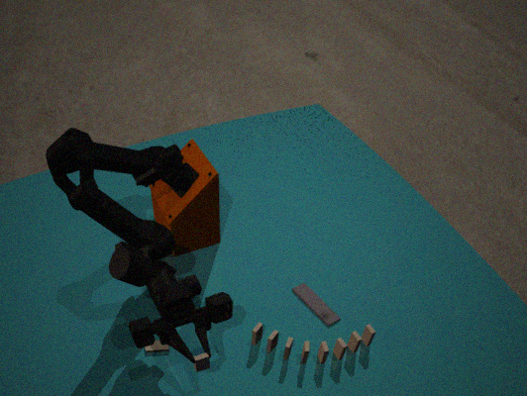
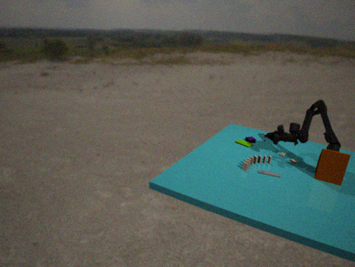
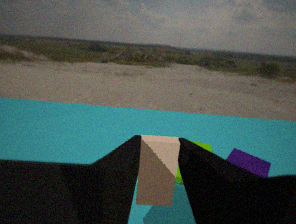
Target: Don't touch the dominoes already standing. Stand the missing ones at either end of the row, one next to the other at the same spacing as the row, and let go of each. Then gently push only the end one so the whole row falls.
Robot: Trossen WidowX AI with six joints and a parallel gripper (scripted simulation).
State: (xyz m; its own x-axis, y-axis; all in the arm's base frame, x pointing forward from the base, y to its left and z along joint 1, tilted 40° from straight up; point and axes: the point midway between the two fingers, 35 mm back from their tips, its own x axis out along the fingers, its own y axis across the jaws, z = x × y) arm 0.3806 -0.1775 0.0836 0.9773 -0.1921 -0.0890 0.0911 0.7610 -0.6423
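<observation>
The green slab lies 140 mm ahead of my gripper tip, 130 mm below it and 100 mm to the right of it. From my gripper tip the other things lie so: flat grey strip 310 mm to the left, 130 mm below, 80 mm behind; purple block 180 mm to the right, 120 mm below, 110 mm ahead.
</observation>
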